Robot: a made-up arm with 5 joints.
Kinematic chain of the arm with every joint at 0, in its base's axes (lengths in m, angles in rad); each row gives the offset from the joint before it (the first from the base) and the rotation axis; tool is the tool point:
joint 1: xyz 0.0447 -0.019 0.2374 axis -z
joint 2: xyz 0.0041 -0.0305 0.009 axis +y
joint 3: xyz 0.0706 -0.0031 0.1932 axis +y
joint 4: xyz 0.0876 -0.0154 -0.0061 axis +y
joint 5: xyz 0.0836 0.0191 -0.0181 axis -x
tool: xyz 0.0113 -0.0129 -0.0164
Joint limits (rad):
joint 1: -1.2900..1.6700
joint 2: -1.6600..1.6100
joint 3: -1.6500..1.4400
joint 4: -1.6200..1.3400
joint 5: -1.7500..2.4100
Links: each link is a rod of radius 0.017 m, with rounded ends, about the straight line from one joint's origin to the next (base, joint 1, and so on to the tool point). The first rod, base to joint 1, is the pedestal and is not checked.
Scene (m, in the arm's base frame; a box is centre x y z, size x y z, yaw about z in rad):
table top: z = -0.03
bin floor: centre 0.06 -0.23 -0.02 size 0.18 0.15 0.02 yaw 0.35
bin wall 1: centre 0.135 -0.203 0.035 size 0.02 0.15 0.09 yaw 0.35
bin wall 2: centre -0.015 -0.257 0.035 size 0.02 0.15 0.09 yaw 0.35
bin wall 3: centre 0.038 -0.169 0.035 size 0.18 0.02 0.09 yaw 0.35
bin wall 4: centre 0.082 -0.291 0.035 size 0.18 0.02 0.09 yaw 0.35
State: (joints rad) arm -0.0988 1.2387 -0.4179 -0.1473 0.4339
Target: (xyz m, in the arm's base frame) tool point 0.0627 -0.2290 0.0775
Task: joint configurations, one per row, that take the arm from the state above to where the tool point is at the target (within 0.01 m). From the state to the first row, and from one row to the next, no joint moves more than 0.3 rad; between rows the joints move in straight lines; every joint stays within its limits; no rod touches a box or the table.
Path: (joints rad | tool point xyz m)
1: 0.1717 1.1495 -0.2700 -0.0446 0.4304 | 0.3356 -0.1186 0.1007
2: 0.4423 1.0604 -0.1221 0.0582 0.4268 | 0.2791 -0.1836 0.1102
3: 0.7128 0.9712 0.0258 0.1609 0.4233 | 0.2086 -0.2247 0.1222
4: 0.9834 0.8820 0.1737 0.2636 0.4197 | 0.1334 -0.2395 0.1366
5: 1.2539 0.7929 0.3216 0.3664 0.4162 | 0.0627 -0.2290 0.1533
6: 1.2535 0.9737 0.2342 0.2875 0.4263 | 0.0637 -0.2322 0.1159
7: 1.2530 1.1545 0.1468 0.2086 0.4363 | 0.0627 -0.2290 0.0775

